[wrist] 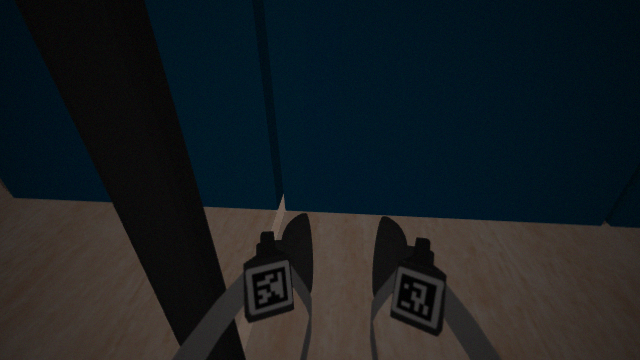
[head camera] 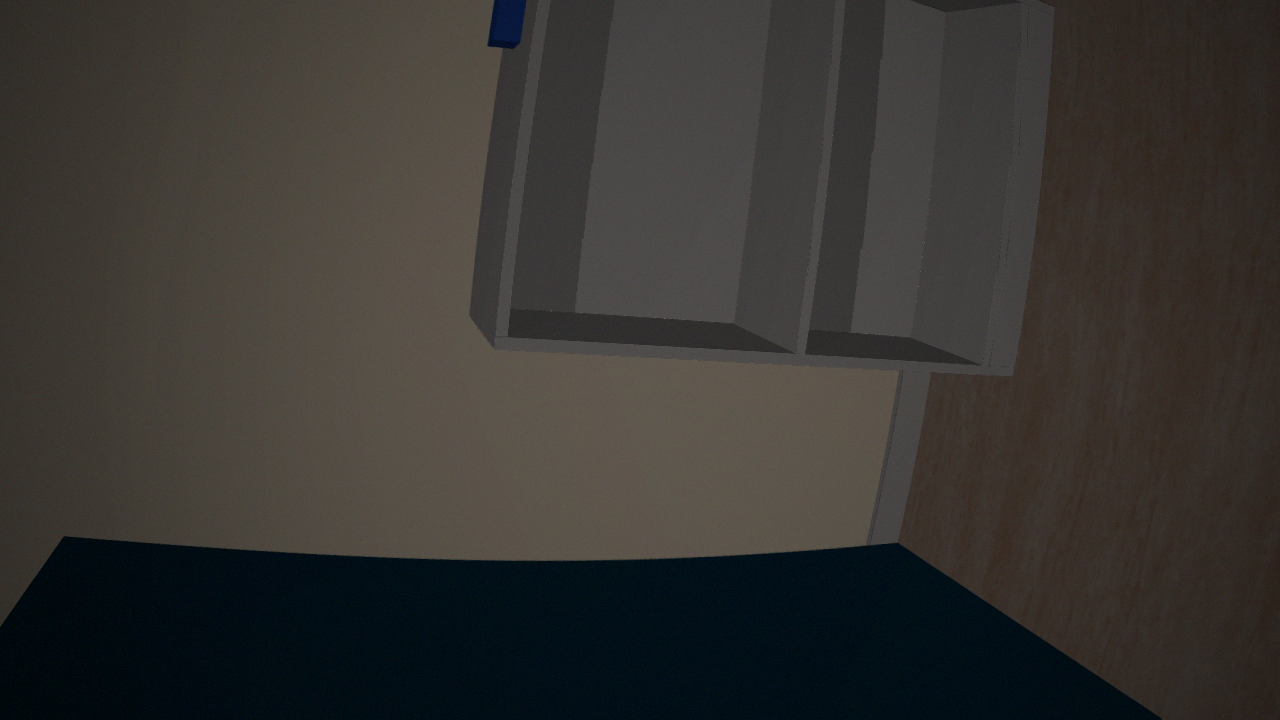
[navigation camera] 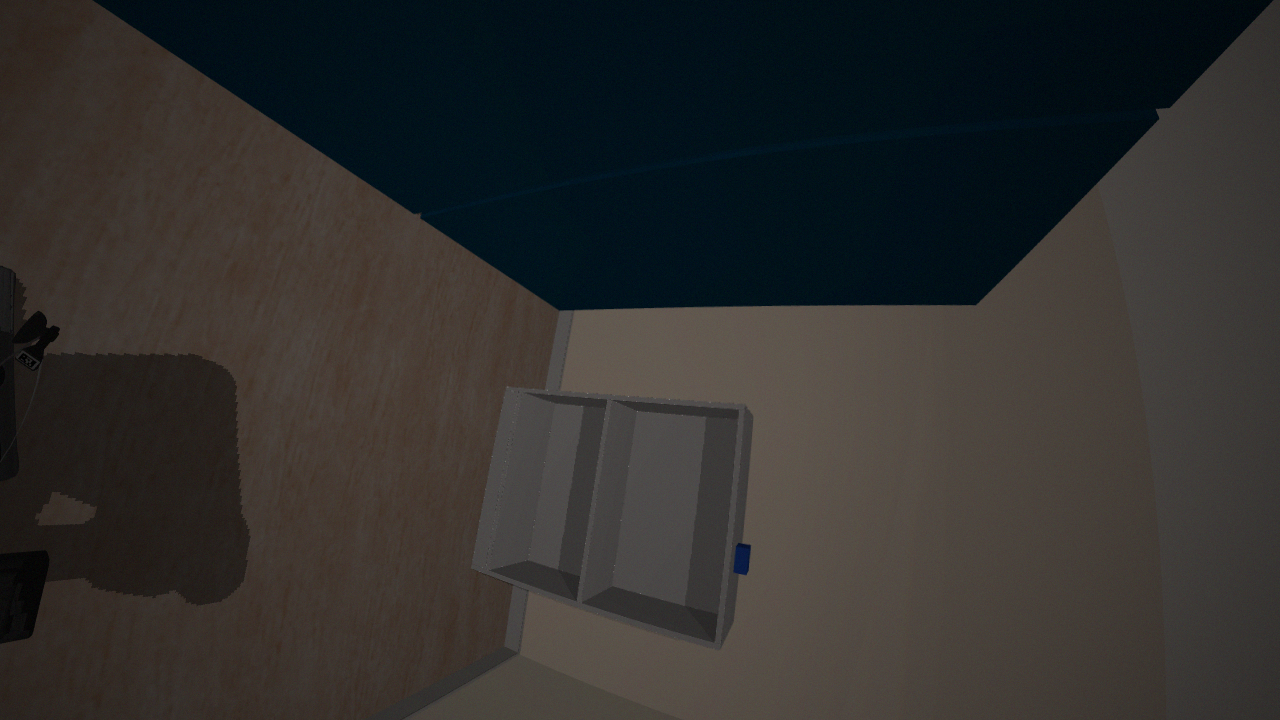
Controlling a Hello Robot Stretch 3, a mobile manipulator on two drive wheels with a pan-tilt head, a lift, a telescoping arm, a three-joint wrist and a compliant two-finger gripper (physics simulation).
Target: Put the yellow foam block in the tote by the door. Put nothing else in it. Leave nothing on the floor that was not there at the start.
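Frame: origin at the robot's base, x ahead, y left, z up, level; centimetres.
Seen in the pictures: gripper, fingertip midpoint: (wrist: 343, 241) (navigation camera: 5, 305).
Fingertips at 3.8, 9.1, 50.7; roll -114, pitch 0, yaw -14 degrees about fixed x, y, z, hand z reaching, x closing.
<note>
A point is followed by its place in that frame, as x, y, z.
The yellow foam block does not show in these views. The tote by the door cannot be made out in them. My gripper (wrist: 343, 241) @(3.8, 9.1, 50.7) is open and empty; bare wood floor shows between its two dark fingertips, in front of a blue wall-like face. Part of the gripper (navigation camera: 41, 334) also shows at the left edge of the navigation camera view, above the floor.
A grey two-compartment shelf unit (head camera: 819, 179) @(130.1, -42.1, 54.6) (navigation camera: 595, 501) @(127.6, -50.6, 54.5) stands against the beige wall, with a small blue block (head camera: 507, 22) @(134.2, -64.0, 108.6) (navigation camera: 742, 558) @(134.2, -64.4, 108.7) on its top. A large dark blue surface (head camera: 537, 635) @(149.3, 35.9, 96.3) (navigation camera: 716, 223) @(117.2, 44.7, 99.6) (wrist: 425, 100) @(37.5, 66.6, 36.3) stands near. A dark bar (wrist: 135, 150) crosses the wrist view.
</note>
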